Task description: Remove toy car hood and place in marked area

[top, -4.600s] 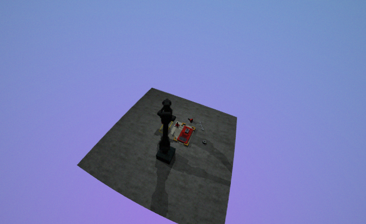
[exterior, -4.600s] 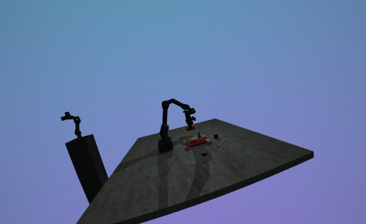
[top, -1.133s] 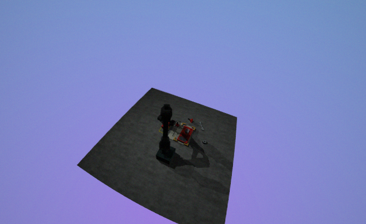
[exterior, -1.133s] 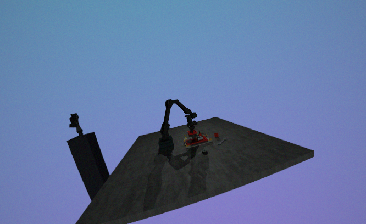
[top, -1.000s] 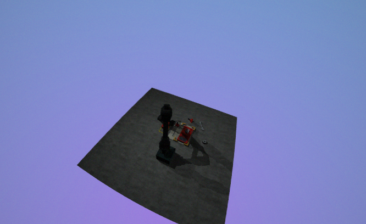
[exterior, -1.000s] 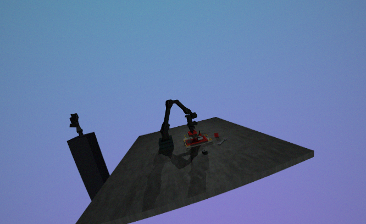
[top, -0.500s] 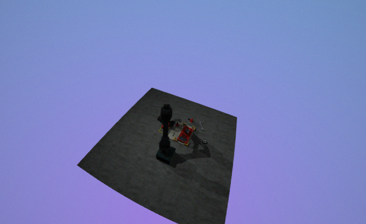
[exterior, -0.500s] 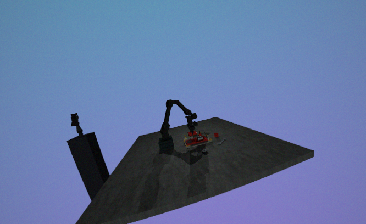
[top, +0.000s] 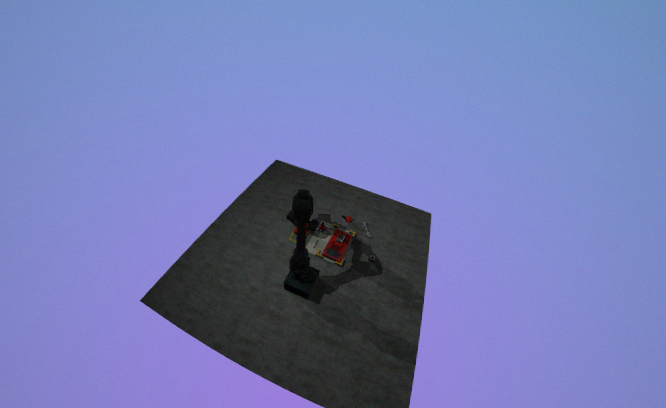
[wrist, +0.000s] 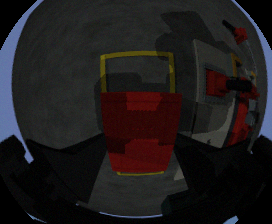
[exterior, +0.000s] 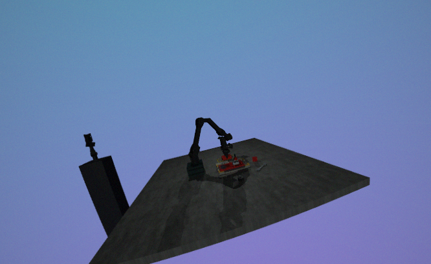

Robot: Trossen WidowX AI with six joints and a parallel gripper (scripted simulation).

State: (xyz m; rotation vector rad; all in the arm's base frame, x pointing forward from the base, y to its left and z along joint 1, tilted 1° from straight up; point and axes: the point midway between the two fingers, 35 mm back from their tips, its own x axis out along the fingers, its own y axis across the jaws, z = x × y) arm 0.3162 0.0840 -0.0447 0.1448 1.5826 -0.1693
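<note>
Now: gripper tip 1 cm below the red hood. Round my gripper tip: small wheel 44 cm to the right, 8 cm behind; then silver wrench 39 cm to the right, 13 cm ahead, 1 cm below.
</note>
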